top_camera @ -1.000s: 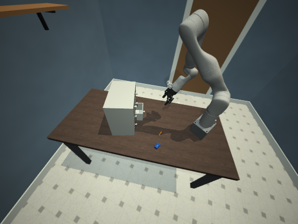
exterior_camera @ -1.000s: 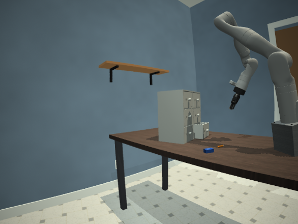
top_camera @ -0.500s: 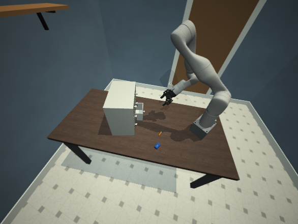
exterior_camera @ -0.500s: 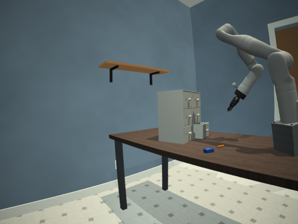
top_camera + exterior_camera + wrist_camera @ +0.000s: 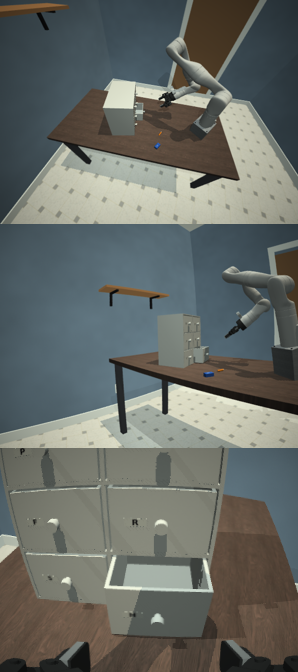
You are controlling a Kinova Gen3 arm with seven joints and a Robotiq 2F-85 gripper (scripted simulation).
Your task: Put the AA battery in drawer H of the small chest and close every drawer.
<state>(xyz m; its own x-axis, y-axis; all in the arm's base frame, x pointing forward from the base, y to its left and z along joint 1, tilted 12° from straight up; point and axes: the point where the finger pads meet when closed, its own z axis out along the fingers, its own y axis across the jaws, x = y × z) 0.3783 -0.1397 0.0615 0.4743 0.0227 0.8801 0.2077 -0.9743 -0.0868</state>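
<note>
My hand is 230 mm short of the drawer marked H, 40 mm to the right of it and 150 mm above it. Also, from my hand: blue block: 40 mm behind, 320 mm to the left, 170 mm below; orange AA battery: 40 mm behind, 210 mm to the left, 180 mm below.
</note>
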